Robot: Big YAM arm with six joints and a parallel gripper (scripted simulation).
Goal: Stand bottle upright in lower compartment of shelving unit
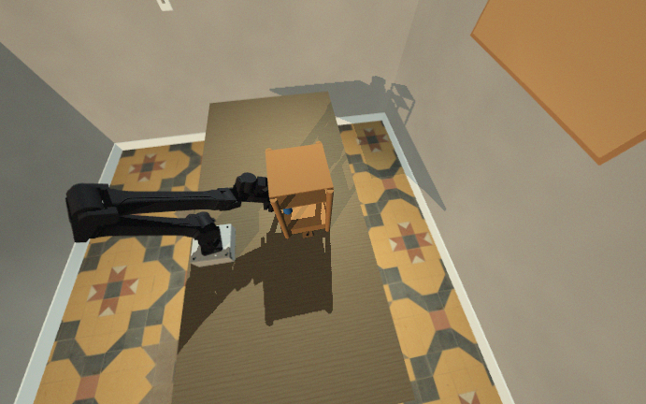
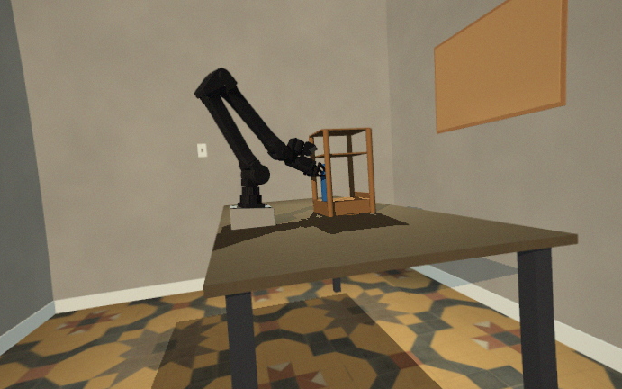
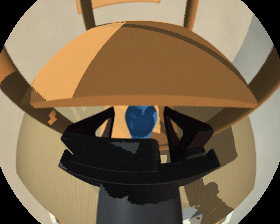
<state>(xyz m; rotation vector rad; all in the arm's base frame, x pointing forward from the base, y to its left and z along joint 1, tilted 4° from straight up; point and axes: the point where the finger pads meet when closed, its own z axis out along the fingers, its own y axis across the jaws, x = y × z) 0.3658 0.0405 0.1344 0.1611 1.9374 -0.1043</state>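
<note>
Now: hand 1 cm above the blue bottle. The rest, counted from my hand: wooden shelving unit 7 cm ahead, 1 cm to the right, 1 cm above.
</note>
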